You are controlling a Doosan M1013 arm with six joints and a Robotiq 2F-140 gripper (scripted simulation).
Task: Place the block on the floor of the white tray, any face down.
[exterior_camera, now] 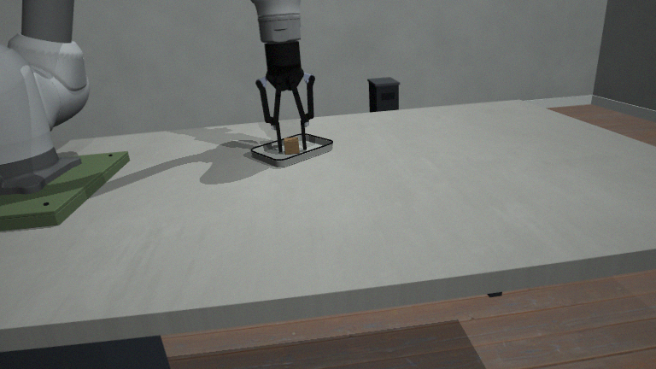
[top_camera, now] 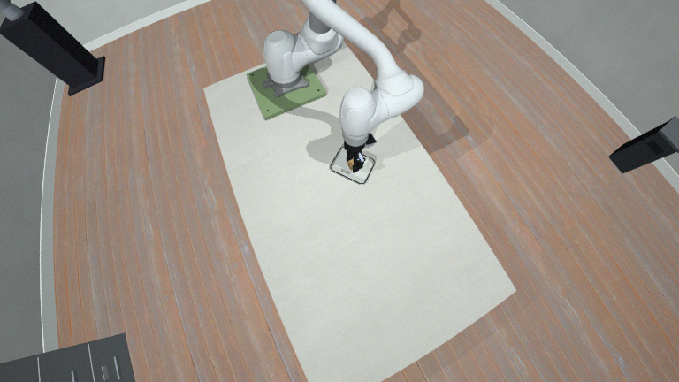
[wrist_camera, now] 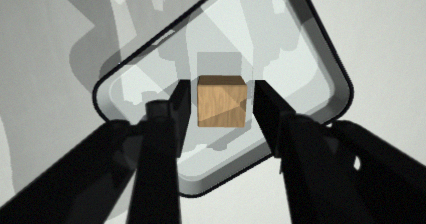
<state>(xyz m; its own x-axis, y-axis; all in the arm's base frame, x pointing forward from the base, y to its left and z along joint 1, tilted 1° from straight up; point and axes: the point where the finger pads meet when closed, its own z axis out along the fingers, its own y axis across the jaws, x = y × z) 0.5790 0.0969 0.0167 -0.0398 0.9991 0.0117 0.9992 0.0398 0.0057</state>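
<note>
Now: the wooden block 2 cm below my hand. Also, from my hand: white tray: 3 cm below.
</note>
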